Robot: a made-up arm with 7 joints. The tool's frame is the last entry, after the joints.
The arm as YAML. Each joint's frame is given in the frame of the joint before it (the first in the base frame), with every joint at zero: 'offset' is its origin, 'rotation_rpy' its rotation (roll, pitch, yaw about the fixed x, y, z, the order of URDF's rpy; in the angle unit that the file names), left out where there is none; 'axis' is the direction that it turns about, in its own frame. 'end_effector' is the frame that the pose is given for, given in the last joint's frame.
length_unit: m
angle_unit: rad
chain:
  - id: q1
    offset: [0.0, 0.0, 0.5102]
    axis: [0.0, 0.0, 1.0]
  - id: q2
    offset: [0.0, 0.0, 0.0]
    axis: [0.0, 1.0, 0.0]
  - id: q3
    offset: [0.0, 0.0, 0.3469]
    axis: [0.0, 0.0, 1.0]
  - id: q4
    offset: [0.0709, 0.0, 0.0]
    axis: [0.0, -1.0, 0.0]
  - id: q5
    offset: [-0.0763, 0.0, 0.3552]
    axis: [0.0, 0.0, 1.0]
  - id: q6
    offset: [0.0, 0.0, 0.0]
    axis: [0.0, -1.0, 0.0]
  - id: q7
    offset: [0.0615, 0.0, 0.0]
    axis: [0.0, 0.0, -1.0]
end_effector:
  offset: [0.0, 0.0, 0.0]
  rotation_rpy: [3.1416, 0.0, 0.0]
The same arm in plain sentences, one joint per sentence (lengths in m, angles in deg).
The arm has seven revolute joints in a row. What follows holds with every joint at zero, and every direction is one of the base frame's.
Joint 1 is mounted 0.5102 m along +z from the base frame's origin and rotates about +z.
Joint 2 is mounted at the same point as joint 1 and rotates about +y.
Joint 3 is mounted 0.3469 m along +z from joint 2 and rotates about +z.
Joint 4 is mounted 0.0709 m along +x from joint 3 and rotates about -y.
Joint 5 is mounted 0.0763 m along -x and 0.3552 m along +z from joint 4 and rotates about +z.
Joint 6 is mounted at the same point as joint 5 and rotates about -y.
Joint 7 is mounted 0.0615 m along +x from joint 6 and rotates about -z.
The tool frame, which is the frame that the pose is given for, is mounted at the same point as joint 7; its axes are the base frame's turned by roll -180, pitch 0 and yaw 0 deg (as in URDF: about the fixed x, then y, then z).

